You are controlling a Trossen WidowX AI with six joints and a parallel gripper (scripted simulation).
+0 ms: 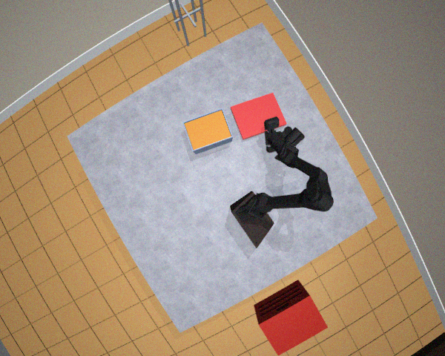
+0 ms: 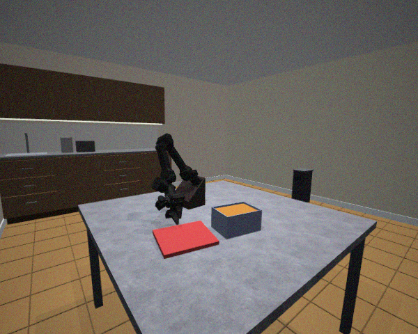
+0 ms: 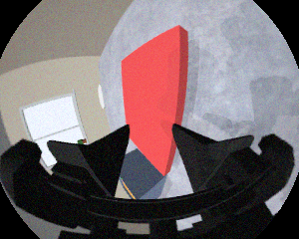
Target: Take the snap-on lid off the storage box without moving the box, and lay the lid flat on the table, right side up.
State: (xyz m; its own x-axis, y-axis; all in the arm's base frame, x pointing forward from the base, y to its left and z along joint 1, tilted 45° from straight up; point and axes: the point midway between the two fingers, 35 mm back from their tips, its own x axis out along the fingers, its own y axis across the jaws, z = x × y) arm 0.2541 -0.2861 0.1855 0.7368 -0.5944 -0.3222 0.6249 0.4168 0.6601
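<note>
My gripper tip is 80 mm short of the red lid, 40 mm above it and 20 mm to the left of it. The rest, counted from my gripper tip: storage box (250 mm to the left, 140 mm ahead, 10 mm below).
</note>
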